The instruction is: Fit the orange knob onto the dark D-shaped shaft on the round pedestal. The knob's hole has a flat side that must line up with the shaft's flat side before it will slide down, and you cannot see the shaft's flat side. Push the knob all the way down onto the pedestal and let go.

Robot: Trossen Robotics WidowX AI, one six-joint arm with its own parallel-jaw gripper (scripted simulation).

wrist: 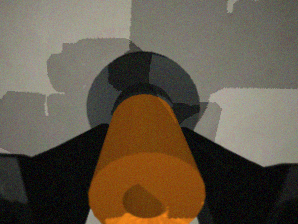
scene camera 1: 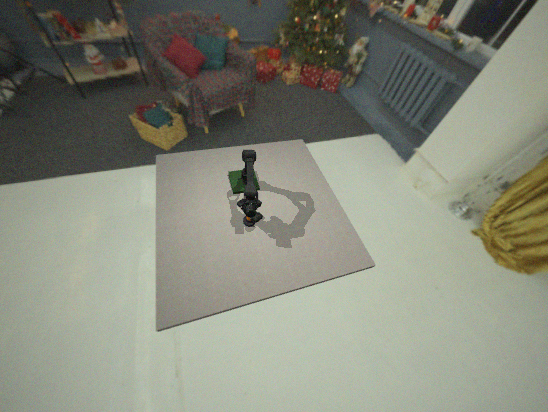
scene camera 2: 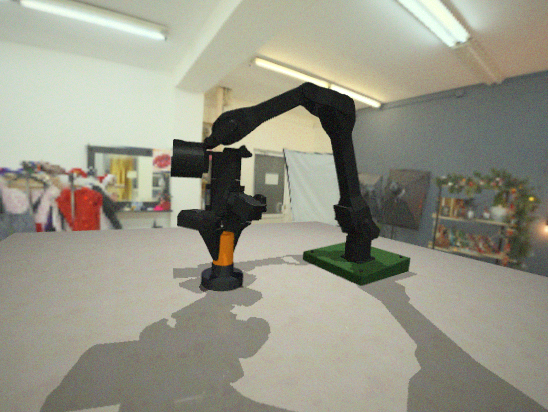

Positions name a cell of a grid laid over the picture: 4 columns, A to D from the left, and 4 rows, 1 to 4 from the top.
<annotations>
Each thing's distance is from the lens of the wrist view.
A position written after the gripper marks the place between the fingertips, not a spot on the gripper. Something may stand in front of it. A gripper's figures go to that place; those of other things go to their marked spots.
gripper (wrist: B3): 11 cm
orange knob (wrist: B3): 6 cm
dark round pedestal (wrist: B2): 13 cm
The marked spots on the dark round pedestal and the orange knob are 8 cm apart.
</annotations>
